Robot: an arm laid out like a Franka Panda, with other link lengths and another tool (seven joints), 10 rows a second.
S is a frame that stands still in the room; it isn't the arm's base.
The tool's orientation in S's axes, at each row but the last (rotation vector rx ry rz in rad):
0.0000, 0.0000, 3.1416
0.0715, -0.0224, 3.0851
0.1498, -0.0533, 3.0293
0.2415, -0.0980, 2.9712
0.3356, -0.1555, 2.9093
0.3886, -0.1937, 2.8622
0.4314, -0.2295, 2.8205
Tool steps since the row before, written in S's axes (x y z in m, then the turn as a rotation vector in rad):
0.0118, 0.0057, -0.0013, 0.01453, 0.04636, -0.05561
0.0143, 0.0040, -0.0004, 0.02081, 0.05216, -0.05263
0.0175, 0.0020, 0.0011, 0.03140, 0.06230, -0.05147
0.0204, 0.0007, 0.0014, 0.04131, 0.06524, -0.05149
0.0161, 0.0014, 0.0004, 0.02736, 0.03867, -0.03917
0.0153, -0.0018, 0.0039, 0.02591, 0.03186, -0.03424
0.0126, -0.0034, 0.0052, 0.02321, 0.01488, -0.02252
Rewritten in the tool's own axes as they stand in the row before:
-0.0118, -0.0057, -0.0013, -0.01453, -0.04636, -0.05561
-0.0141, -0.0048, 0.0002, -0.02033, -0.05254, -0.05244
-0.0170, -0.0039, 0.0027, -0.02962, -0.06381, -0.05067
-0.0195, -0.0041, 0.0045, -0.03883, -0.06832, -0.04938
-0.0150, -0.0049, 0.0036, -0.02779, -0.04042, -0.03704
-0.0136, -0.0026, 0.0078, -0.02659, -0.03399, -0.03157
-0.0108, -0.0011, 0.0090, -0.02465, -0.01841, -0.01791

